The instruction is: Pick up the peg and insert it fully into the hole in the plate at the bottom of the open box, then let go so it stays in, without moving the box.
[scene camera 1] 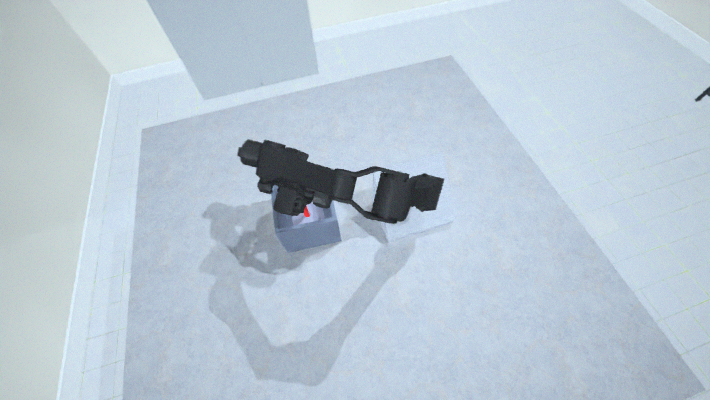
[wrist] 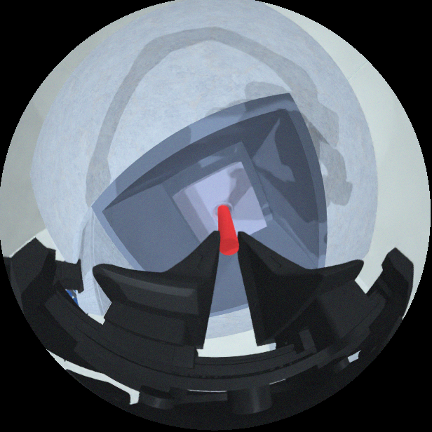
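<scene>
The red peg [scene camera 1: 306, 212] [wrist: 228, 231] is held between the fingertips of my gripper [wrist: 227, 236], which is shut on it. In the scene view the arm's hand covers the fingertips and part of the box. The open blue-grey box [scene camera 1: 311, 237] [wrist: 145, 170] stands on the table, below my gripper. The pale plate [scene camera 1: 320, 215] [wrist: 250, 215] lies at its bottom. In the wrist view the peg's far end overlaps the hole, whose rim shows partly around it. Whether the tip has entered the hole I cannot tell.
A pale block [scene camera 1: 420, 227] stands right of the box, under the arm's elbow. The grey table top [scene camera 1: 450, 320] [wrist: 165, 75] carries the arm's shadow. A grey panel [scene camera 1: 245, 45] stands beyond the table's far edge.
</scene>
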